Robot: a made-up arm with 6 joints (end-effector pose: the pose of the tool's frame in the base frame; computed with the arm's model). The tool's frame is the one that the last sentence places.
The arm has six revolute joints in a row. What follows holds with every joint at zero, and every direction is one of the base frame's.
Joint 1 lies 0.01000 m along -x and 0.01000 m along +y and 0.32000 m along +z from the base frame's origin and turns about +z.
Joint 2 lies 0.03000 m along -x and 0.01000 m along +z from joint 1 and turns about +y.
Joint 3 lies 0.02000 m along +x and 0.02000 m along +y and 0.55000 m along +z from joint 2 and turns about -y.
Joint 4 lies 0.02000 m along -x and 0.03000 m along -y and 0.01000 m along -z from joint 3 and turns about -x.
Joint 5 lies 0.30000 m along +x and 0.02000 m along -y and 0.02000 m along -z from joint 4 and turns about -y.
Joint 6 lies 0.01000 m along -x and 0.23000 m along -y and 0.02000 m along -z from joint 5 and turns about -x.
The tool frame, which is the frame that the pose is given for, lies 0.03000 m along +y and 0.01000 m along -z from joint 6; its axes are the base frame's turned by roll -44.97, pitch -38.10 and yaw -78.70 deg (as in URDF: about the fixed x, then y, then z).
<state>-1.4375 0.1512 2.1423 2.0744 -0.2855 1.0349</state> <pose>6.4 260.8 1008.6 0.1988 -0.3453 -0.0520 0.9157</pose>
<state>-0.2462 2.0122 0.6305 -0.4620 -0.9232 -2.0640</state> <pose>306.4 -313.1 -225.0 -0.1063 -0.9064 0.2486 0.3247</pose>
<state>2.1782 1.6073 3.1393 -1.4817 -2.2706 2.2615</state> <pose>-436.6 704.1 537.0 -0.7944 0.6045 -0.0586 0.0014</pose>
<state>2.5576 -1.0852 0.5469 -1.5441 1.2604 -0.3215</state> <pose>226.4 -169.9 913.9 0.3165 0.8093 0.3989 0.2927</pose>
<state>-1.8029 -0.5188 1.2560 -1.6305 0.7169 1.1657</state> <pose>81.1 90.8 1168.8 -0.1705 0.4723 0.8188 0.2784</pose>
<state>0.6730 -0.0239 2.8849 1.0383 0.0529 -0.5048</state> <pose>-169.0 -309.9 786.2 0.6786 -0.2736 -0.6759 0.0880</pose>
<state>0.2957 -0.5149 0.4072 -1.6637 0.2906 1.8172</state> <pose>64.5 118.5 881.8 -0.1251 -0.1997 -0.8022 0.5486</pose>
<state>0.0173 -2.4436 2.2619 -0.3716 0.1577 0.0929</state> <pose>-547.7 -195.7 -352.8 -0.7276 0.4835 -0.2463 0.4196</pose>
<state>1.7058 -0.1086 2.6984 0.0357 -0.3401 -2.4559</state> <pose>308.2 -273.6 978.7 0.5436 -0.0045 0.7861 0.2943</pose>
